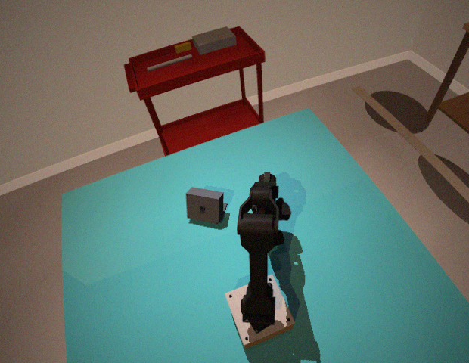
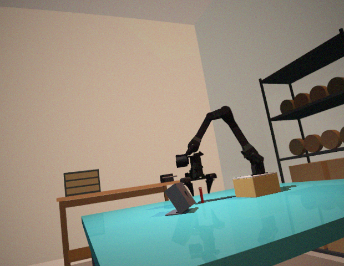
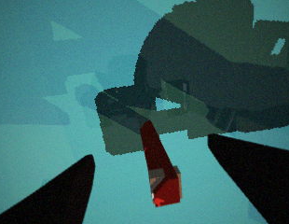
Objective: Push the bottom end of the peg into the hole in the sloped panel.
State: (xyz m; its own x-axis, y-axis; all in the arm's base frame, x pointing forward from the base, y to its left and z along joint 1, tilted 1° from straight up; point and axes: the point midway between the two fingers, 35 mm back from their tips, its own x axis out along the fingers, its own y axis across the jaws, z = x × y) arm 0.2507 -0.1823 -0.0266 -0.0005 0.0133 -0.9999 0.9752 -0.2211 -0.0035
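My gripper tip is now 21 cm short of the grey sloped panel, 14 cm to the right of it and 2 cm below it. From my gripper tip the other things lie so: red peg (2 cm above).
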